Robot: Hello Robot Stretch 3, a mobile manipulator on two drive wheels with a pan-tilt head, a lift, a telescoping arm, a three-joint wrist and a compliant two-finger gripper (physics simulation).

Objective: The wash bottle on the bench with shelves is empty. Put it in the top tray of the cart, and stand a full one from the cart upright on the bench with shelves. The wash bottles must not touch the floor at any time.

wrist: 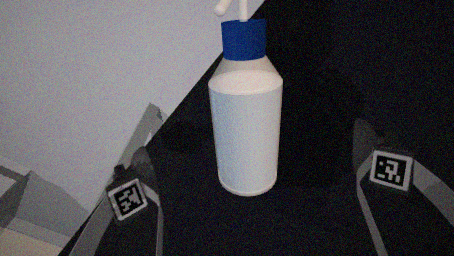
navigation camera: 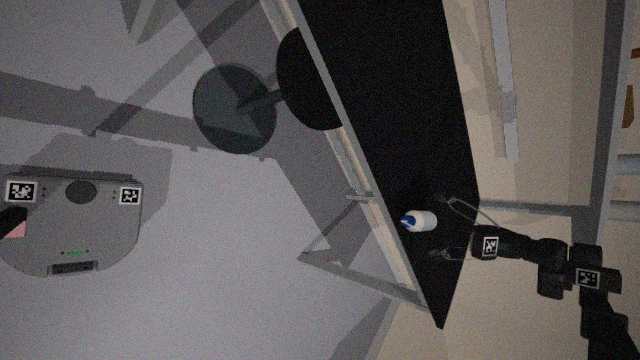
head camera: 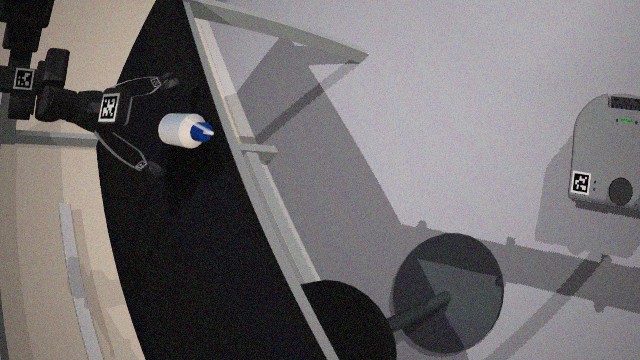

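Where they show: gripper, between the fingertips: [navigation camera: 431, 223] [head camera: 167, 127]; robot's base, origin of its link: [navigation camera: 81, 191] [head camera: 618, 190].
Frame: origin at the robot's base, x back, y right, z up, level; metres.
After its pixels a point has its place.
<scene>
A white wash bottle [head camera: 175, 131] {x -0.004, y 0.689, z 0.974 m} [navigation camera: 425, 221] {x -0.003, y 0.686, z 0.974 m} [wrist: 245, 130] with a blue cap and a white spout stands upright on the black bench top [head camera: 200, 250] {x -0.209, y 0.666, z 0.915 m} [navigation camera: 400, 75] {x -0.404, y 0.610, z 0.915 m} [wrist: 320, 220], near its floor-side edge. My gripper [head camera: 162, 125] {x 0.003, y 0.724, z 0.976 m} [navigation camera: 439, 226] {x 0.003, y 0.724, z 0.976 m} [wrist: 249, 151] {x 0.003, y 0.724, z 0.976 m} is open. Its fingertips are on either side of the bottle's lower body, with gaps on both sides, and do not touch it. In the wrist view the bottle is a little nearer the left finger. Whether the bottle is empty or full cannot be told. The cart does not show in these views.
A stool's round black seat [head camera: 350, 320] [navigation camera: 305, 85] is partly under the bench edge, above its round grey base [head camera: 450, 295] [navigation camera: 230, 110]. The bench's grey frame foot [head camera: 330, 45] {x 0.372, y 1.085, z 0.210 m} [navigation camera: 370, 282] {x 0.371, y 1.085, z 0.564 m} reaches out over the floor. My mobile base [head camera: 600, 150] {x 0.098, y 0.077, z 0.160 m} [navigation camera: 100, 225] {x 0.104, y 0.057, z 0.160 m} stands away from the bench.
</scene>
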